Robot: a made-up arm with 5 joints.
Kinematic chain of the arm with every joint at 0, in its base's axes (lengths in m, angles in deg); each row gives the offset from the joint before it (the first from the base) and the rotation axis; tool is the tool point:
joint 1: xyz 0 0 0.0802 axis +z
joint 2: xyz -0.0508 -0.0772 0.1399 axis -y
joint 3: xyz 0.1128 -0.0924 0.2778 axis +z
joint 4: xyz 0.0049 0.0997 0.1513 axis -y
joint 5: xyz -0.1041 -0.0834 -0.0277 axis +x
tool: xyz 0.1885 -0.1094 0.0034
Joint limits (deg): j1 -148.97..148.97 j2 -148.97..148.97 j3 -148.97..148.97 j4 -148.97..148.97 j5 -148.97..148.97
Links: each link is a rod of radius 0.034 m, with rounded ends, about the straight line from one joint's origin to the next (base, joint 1, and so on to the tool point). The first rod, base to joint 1, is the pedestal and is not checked.
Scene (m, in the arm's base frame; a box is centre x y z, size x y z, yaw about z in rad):
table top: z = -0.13
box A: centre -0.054 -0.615 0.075 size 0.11 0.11 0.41 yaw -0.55
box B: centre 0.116 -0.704 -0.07 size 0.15 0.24 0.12 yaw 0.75
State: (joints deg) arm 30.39 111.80 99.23 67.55 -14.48
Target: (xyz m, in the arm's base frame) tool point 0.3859 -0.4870 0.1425
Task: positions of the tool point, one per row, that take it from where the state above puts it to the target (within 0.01 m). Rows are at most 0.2 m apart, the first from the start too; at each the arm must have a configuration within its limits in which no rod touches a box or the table.
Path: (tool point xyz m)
1: -0.3523 -0.4800 0.3387
2: -0.2241 -0.5089 0.4583
3: -0.0875 -0.4844 0.5648
4: 0.0134 -0.5320 0.5167
5: 0.1313 -0.5505 0.4643
6: 0.2567 -0.5348 0.4086
7: 0.3270 -0.5283 0.2801
8: 0.3859 -0.4870 0.1425

